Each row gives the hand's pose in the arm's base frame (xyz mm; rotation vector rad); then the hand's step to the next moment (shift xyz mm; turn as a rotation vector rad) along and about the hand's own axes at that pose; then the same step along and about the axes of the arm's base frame.
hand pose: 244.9 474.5 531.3 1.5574 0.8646 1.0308
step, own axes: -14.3 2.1 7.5 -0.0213 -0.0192 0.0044
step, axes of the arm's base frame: 1.7 -16.1 -1.3 -0.0043 -0.0169 -0.0232
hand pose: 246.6 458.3 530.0 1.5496 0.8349 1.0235
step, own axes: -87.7 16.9 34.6 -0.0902 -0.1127 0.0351
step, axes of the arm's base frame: -2.3 -95.7 -2.8 -0.0032 -0.0716 -0.1301
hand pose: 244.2 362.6 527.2 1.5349 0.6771 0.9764
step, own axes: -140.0 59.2 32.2 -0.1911 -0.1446 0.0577
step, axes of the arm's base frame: -46.2 -145.9 26.9 -0.0301 -0.1618 -0.1835
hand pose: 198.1 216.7 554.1 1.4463 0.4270 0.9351
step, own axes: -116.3 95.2 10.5 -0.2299 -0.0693 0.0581
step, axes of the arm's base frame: -88.2 -106.9 59.2 -0.0740 -0.2012 -0.1228
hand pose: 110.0 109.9 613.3 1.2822 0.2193 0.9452
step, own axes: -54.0 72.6 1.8 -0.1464 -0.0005 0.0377
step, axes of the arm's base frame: -66.9 -40.4 45.6 -0.0674 -0.1294 -0.0395
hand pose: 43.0 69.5 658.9 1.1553 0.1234 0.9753
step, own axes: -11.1 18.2 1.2 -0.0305 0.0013 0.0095
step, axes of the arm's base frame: -16.7 -7.5 11.0 -0.0140 -0.0280 -0.0064
